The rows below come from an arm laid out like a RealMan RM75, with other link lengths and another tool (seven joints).
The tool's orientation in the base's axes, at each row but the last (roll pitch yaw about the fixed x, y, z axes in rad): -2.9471, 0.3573, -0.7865; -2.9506, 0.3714, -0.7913; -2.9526, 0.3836, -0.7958; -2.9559, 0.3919, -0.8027
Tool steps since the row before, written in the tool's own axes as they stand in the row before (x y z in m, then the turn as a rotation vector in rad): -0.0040, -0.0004, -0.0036, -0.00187, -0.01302, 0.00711; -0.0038, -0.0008, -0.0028, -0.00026, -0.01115, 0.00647; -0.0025, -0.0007, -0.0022, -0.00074, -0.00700, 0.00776; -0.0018, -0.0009, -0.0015, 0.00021, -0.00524, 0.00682
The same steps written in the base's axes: -0.0020, 0.0015, 0.0048, 0.00768, 0.01234, -0.00352; -0.0016, 0.0019, 0.0041, 0.00741, 0.00982, -0.00385; -0.0008, 0.0012, 0.0031, 0.00382, 0.00801, -0.00557; -0.0003, 0.0012, 0.0022, 0.00322, 0.00589, -0.00538
